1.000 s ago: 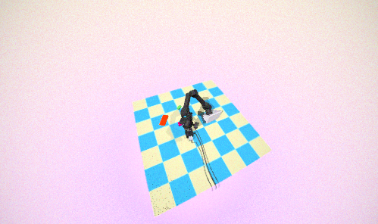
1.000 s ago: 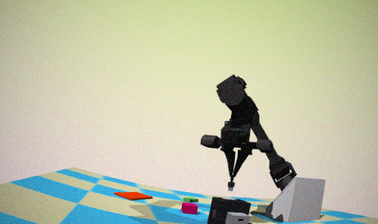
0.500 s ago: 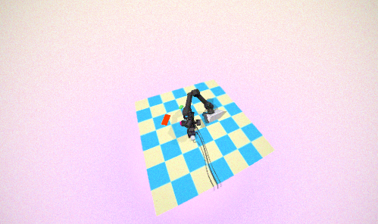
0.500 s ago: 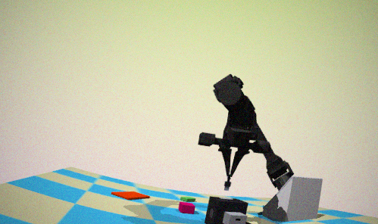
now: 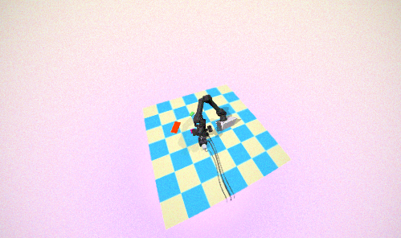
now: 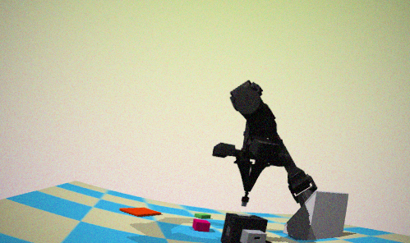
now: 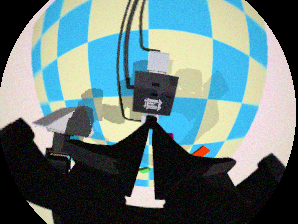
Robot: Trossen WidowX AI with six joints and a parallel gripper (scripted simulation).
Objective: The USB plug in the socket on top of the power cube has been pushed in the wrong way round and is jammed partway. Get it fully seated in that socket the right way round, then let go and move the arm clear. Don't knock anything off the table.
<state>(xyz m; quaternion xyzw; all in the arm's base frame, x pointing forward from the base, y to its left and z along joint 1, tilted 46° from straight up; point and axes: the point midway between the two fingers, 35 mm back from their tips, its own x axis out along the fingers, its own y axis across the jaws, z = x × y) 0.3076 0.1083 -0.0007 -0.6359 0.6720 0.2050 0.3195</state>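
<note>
My gripper tip is now 20 mm above the USB plug. Also, from my gripper tip: magenta block: 140 mm to the right, 120 mm below, 50 mm ahead; then green block: 380 mm to the right, 130 mm below, 40 mm behind; then orange slab: 280 mm to the right, 200 mm ahead, 130 mm below.
</note>
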